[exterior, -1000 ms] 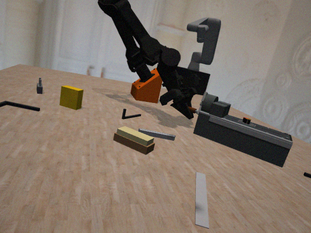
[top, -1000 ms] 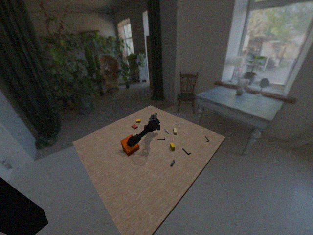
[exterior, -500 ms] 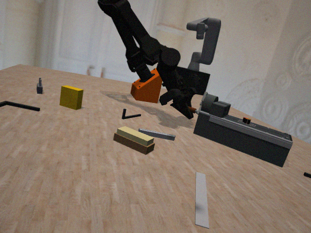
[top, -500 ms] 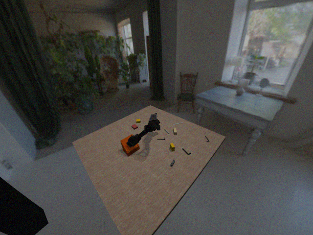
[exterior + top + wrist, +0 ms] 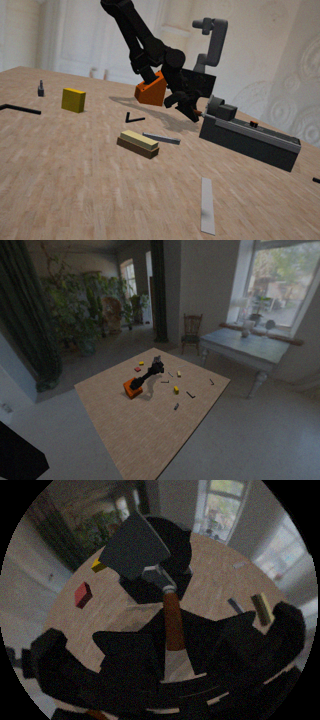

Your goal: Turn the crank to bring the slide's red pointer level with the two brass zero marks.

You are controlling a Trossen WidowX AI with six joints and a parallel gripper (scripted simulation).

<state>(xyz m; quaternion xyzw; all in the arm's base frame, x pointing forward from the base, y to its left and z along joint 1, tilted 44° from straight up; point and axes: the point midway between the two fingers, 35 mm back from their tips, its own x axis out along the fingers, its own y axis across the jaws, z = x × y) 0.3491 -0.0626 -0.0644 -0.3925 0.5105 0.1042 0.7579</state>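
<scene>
My gripper tip is 12 cm short of the red pointer, 10 cm to the right of it and 5 cm below it. Also, from my gripper tip: brown crank handle: 3 cm above, 1 cm to the right, 1 cm behind; then red block: 26 cm to the left, 8 cm behind, 3 cm below; then grey bar: 16 cm to the right, 7 cm ahead, 3 cm below.
</scene>
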